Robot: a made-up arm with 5 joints. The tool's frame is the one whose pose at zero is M. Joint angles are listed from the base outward.
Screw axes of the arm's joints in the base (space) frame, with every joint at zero. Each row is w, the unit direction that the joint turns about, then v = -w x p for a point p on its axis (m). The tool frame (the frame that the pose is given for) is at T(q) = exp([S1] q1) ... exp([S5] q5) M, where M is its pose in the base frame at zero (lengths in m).
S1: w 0 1 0 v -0.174 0 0
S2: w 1 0 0 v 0 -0.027 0.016
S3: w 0 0 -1 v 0.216 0.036 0
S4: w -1 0 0 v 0 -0.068 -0.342
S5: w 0 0 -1 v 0.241 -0.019 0
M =
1 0 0 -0.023
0 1 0 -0.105
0 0 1 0.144
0 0 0 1
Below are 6 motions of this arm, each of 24 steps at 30 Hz.
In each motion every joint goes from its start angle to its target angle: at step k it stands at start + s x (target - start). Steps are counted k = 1, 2, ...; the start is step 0. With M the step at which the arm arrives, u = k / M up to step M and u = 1 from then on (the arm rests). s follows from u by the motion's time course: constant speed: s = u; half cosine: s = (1 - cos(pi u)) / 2; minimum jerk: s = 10 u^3 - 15 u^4 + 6 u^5.
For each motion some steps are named. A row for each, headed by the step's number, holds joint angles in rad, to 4 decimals.
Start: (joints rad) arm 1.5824 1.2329 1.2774 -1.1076 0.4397
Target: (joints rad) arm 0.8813 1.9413 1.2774 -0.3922 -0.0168
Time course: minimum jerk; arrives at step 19
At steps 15, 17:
15: 0.9278 1.8943 1.2774 -0.4396 0.0135
17: 0.8882 1.9343 1.2774 -0.3993 -0.0123

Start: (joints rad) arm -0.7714 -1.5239 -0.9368 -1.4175 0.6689
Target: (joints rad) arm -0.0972 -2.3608 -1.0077 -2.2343 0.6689
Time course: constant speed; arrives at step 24
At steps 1, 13, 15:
1: -0.7433 -1.5588 -0.9398 -1.4515 0.6689
13: -0.4062 -1.9772 -0.9752 -1.8599 0.6689
15: -0.3500 -2.0470 -0.9811 -1.9280 0.6689

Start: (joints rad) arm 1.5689 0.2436 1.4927 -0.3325 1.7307
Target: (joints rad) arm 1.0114 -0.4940 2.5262 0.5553 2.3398
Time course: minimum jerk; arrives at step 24
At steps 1, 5, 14, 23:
1: 1.5685 0.2431 1.4934 -0.3319 1.7311
5: 1.5329 0.1960 1.5594 -0.2752 1.7700
14: 1.2046 -0.2383 2.1680 0.2476 2.1287
23: 1.0118 -0.4935 2.5255 0.5547 2.3394

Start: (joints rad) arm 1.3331 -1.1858 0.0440 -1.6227 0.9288
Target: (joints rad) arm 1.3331 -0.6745 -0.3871 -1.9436 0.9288
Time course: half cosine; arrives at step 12
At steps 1, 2, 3, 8, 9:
1: 1.3331 -1.1771 0.0367 -1.6282 0.9288
2: 1.3331 -1.1515 0.0151 -1.6442 0.9288
3: 1.3331 -1.1109 -0.0191 -1.6697 0.9288
8: 1.3331 -0.8023 -0.2793 -1.8634 0.9288
9: 1.3331 -0.7494 -0.3240 -1.8966 0.9288

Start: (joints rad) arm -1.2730 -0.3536 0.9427 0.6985 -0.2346
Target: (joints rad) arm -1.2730 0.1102 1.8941 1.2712 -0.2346
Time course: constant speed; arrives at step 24
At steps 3, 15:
3: -1.2730 -0.2956 1.0616 0.7701 -0.2346
15: -1.2730 -0.0637 1.5373 1.0564 -0.2346

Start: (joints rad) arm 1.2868 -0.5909 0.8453 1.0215 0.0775
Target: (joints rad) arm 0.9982 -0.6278 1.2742 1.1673 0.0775
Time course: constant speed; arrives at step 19
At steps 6, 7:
6: 1.1957 -0.6026 0.9807 1.0675 0.0775
7: 1.1805 -0.6045 1.0033 1.0752 0.0775

